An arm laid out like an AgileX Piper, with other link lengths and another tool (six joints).
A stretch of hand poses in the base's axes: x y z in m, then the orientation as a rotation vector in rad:
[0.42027, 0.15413, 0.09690, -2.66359, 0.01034, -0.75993]
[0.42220, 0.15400, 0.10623, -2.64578, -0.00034, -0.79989]
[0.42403, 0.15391, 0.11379, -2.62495, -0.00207, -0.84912]
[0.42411, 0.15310, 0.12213, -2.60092, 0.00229, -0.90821]
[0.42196, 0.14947, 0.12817, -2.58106, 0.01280, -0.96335]
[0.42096, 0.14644, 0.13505, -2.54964, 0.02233, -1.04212]
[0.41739, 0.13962, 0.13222, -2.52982, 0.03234, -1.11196]
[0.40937, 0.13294, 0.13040, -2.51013, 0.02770, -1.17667]
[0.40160, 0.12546, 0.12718, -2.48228, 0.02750, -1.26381]
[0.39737, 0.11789, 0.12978, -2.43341, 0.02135, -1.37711]
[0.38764, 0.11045, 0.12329, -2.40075, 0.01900, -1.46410]
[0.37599, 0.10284, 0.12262, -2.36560, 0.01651, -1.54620]
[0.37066, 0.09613, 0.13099, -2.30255, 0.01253, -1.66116]
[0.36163, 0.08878, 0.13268, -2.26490, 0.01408, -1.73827]
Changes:
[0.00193, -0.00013, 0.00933, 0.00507, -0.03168, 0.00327]
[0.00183, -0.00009, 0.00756, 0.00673, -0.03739, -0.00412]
[0.00008, -0.00081, 0.00834, 0.00747, -0.04391, -0.00985]
[-0.00215, -0.00363, 0.00604, 0.00504, -0.03954, -0.01452]
[-0.00100, -0.00303, 0.00688, 0.00680, -0.05799, -0.01697]
[-0.00357, -0.00682, -0.00283, -0.00233, -0.04890, -0.01910]
[-0.00802, -0.00668, -0.00182, -0.00617, -0.04731, -0.00888]
[-0.00777, -0.00748, -0.00322, -0.00749, -0.06294, -0.01627]
[-0.00423, -0.00757, 0.00260, -0.00482, -0.08610, -0.01485]
[-0.00973, -0.00744, -0.00649, -0.00949, -0.06363, -0.01614]
[-0.01165, -0.00761, -0.00067, -0.00791, -0.06115, -0.01461]
[-0.00533, -0.00671, 0.00837, -0.00484, -0.09030, -0.01693]
[-0.00903, -0.00735, 0.00169, -0.00719, -0.05774, -0.01733]

